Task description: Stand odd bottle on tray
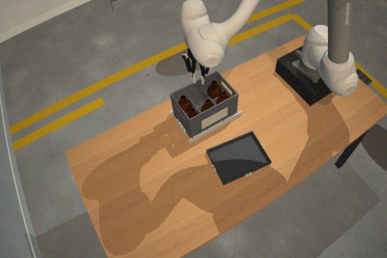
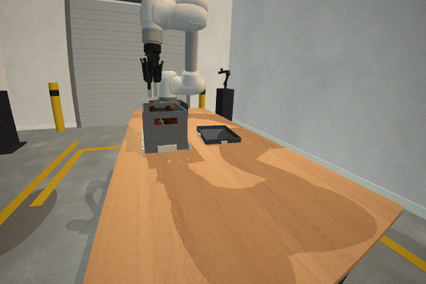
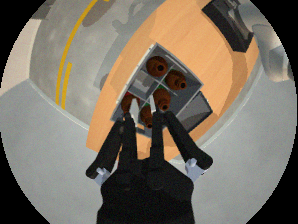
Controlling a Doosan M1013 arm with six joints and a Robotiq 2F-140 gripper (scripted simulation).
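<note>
My hand is 170 mm above the grey crate and 40 mm to the right of it. The rest, counted from my hand: dark tray 340 mm to the left, 240 mm below, 40 mm ahead; glass bottle 170 mm below, 80 mm to the left, 10 mm ahead.
</note>
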